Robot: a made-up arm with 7 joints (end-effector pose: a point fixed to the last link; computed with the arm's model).
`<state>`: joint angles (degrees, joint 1 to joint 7).
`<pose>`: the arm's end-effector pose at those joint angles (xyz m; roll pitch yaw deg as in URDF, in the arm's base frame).
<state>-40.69 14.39 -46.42 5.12 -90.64 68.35 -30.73</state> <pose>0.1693 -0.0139 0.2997 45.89 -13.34 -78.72</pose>
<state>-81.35 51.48 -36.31 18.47 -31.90 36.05 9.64</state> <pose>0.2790 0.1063 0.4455 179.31 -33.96 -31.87</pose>
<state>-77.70 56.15 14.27 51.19 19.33 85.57 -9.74</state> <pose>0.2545 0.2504 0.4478 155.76 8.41 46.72</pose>
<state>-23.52 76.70 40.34 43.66 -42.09 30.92 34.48</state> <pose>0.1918 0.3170 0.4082 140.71 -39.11 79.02</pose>
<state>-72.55 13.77 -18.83 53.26 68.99 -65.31 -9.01</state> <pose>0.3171 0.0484 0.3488 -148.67 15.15 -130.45</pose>
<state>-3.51 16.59 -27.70 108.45 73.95 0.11 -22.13</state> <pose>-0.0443 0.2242 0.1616 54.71 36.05 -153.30</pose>
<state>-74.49 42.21 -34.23 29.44 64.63 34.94 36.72</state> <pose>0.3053 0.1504 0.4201 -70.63 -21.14 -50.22</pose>
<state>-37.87 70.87 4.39 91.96 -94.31 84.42 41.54</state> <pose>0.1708 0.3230 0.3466 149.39 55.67 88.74</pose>
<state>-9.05 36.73 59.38 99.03 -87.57 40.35 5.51</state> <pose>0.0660 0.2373 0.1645 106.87 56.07 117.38</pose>
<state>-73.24 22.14 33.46 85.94 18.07 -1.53 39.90</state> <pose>0.2997 0.0956 0.2851 154.45 -29.87 36.19</pose>
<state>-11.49 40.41 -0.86 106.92 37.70 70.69 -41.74</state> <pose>-0.0244 0.2801 0.2319 -84.70 38.19 157.15</pose>
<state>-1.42 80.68 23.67 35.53 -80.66 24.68 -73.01</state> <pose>0.1873 0.3345 0.3568 103.31 -40.87 -16.44</pose>
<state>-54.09 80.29 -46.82 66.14 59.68 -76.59 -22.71</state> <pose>0.1925 0.3392 0.4054 132.07 47.74 -128.98</pose>
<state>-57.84 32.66 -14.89 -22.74 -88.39 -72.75 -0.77</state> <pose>0.1915 0.0545 0.4630 -29.11 -11.82 101.65</pose>
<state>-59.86 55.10 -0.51 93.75 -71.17 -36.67 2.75</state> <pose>0.2401 0.2866 0.3222 93.69 -49.35 97.16</pose>
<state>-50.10 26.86 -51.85 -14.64 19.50 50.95 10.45</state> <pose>0.2085 0.0207 0.3271 -157.61 -15.35 -61.58</pose>
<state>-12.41 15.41 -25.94 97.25 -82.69 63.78 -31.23</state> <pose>0.0169 0.1363 0.1359 -1.47 85.03 -53.31</pose>
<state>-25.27 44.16 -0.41 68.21 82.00 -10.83 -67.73</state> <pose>0.1734 0.3044 0.2200 64.19 59.32 -135.31</pose>
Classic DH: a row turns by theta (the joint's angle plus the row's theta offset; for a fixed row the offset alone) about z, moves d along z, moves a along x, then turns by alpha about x. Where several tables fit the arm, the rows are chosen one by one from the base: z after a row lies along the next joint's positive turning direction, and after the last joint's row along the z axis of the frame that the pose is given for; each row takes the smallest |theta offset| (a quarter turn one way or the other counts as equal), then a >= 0, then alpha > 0; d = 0 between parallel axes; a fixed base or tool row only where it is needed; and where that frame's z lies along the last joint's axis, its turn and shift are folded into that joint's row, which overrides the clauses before.
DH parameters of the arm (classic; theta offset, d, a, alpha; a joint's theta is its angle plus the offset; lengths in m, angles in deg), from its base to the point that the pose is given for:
base (fixed): -4.07 0.3973 0.0181 -74.51
joint 1: -75.12 0.0911 0.0009 -90
joint 2: 74 0.0401 0 90
joint 3: -90 -0.1545 0.0125 90
joint 4: 90 0.001 0.0009 -90
joint 5: 0 0.1352 -0.0128 90
joint 6: 90 -0.032 0.0369 90
joint 7: 32.41 -0.0231 -0.0118 117.93
tool (fixed): 55.16 -0.0246 0 0

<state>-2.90 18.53 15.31 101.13 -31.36 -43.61 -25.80</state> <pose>-0.0314 0.1637 0.1251 137.66 8.75 28.73</pose>
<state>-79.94 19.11 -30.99 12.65 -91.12 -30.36 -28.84</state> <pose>0.2500 -0.0206 0.4695 -39.39 -63.24 88.00</pose>
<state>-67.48 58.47 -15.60 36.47 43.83 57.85 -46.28</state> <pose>0.2663 0.2524 0.4516 -167.47 11.91 10.72</pose>
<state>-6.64 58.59 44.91 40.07 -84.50 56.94 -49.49</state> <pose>0.1598 0.3087 0.3080 57.11 -24.18 29.49</pose>
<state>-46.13 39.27 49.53 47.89 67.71 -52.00 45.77</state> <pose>0.2397 0.2673 0.2974 -89.21 -49.46 -68.71</pose>
